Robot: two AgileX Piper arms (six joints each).
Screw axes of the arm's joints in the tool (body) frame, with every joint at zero. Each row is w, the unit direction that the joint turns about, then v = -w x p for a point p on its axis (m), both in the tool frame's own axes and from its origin. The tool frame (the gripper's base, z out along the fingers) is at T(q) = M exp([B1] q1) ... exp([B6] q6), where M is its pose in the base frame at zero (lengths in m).
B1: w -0.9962 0 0.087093 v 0 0.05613 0
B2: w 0 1 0 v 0.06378 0 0.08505
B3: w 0 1 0 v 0.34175 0 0.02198
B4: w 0 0 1 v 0 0 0
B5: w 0 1 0 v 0.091 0 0
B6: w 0 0 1 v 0 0 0
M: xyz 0.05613 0 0.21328 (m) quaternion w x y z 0.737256 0 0.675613 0
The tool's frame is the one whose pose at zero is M.
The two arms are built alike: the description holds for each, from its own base.
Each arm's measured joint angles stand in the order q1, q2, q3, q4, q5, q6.
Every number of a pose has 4 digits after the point. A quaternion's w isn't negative.
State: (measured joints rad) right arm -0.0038 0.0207 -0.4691 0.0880 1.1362 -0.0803; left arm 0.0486 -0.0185 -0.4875 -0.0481 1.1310 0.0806
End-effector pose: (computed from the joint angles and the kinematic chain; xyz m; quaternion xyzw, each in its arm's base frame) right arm -0.0022 0.0073 0.2632 -0.0360 0.8830 0.0243 0.4673; left arm -0.0091 -0.0044 0.2683 0.0158 0.8692 0.0079 0.4942
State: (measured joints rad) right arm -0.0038 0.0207 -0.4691 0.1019 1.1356 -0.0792; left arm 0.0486 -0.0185 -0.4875 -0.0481 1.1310 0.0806
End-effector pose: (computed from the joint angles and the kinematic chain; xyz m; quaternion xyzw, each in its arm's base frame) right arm -0.0022 0.0084 0.2633 -0.0358 0.8826 0.0315 0.4677; left arm -0.0091 -0.0044 0.2683 0.0158 0.8692 0.0079 0.4942
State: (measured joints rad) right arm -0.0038 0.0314 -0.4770 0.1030 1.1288 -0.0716; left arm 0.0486 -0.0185 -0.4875 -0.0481 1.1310 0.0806
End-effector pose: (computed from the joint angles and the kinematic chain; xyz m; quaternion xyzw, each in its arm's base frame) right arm -0.0011 0.0085 0.2661 -0.0322 0.8818 0.0338 0.4693; left arm -0.0091 -0.0044 0.2683 0.0158 0.8692 0.0079 0.4942
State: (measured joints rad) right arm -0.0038 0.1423 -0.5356 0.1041 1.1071 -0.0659; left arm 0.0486 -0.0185 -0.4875 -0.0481 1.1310 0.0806
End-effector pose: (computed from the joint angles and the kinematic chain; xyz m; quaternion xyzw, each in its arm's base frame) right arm 0.0117 0.0084 0.2837 -0.0280 0.8890 0.0362 0.4557; left arm -0.0091 -0.0044 0.2683 0.0158 0.8692 0.0079 0.4942
